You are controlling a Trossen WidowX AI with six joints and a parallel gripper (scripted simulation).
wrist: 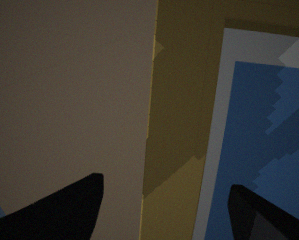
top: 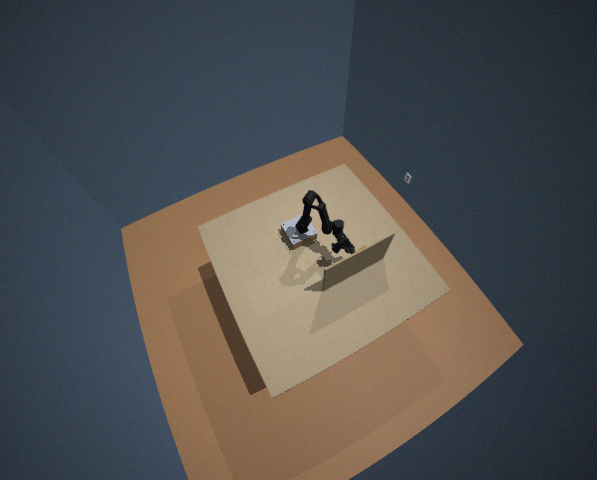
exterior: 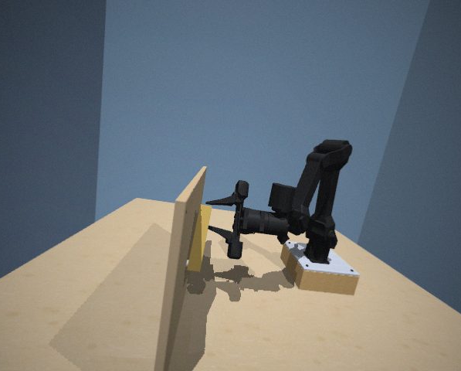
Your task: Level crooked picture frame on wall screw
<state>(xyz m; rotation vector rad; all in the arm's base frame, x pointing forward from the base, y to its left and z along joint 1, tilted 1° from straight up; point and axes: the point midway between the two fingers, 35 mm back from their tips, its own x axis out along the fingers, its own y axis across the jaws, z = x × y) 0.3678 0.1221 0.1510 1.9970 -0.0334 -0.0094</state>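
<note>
Right now my gripper tip is 50 mm above the picture frame, 20 mm to the right of it and 10 mm short of it. The rest, counted from my gripper tip: wooden wall panel (60 mm below, 20 mm to the left, 20 mm ahead).
</note>
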